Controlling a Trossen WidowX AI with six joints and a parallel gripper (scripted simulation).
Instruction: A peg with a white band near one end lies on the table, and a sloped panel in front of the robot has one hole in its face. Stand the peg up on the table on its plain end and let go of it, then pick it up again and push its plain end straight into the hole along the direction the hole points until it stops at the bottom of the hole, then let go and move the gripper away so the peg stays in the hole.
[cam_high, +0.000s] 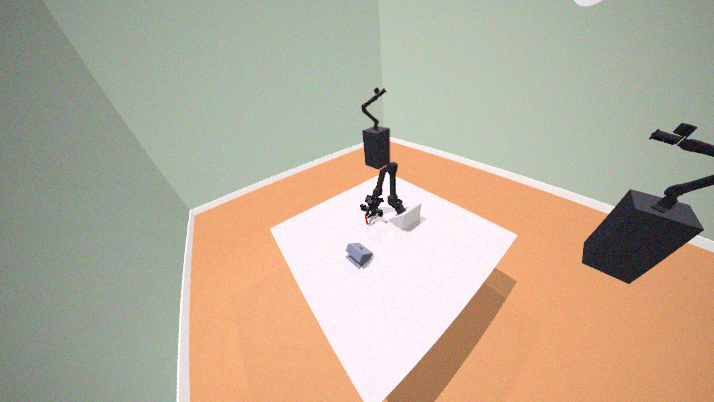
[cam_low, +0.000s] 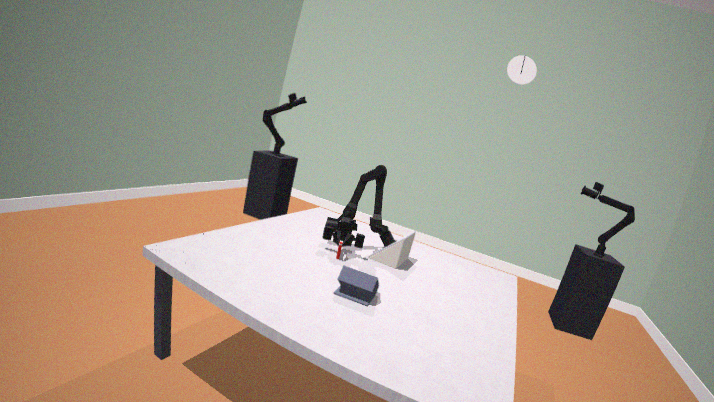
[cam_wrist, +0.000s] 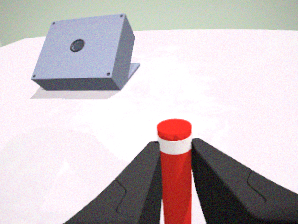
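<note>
Now: gripper tip 10 mm above the red peg. Also, from my gripper tip: sloped panel: 230 mm ahead, 180 mm to the left, 30 mm below.
</note>
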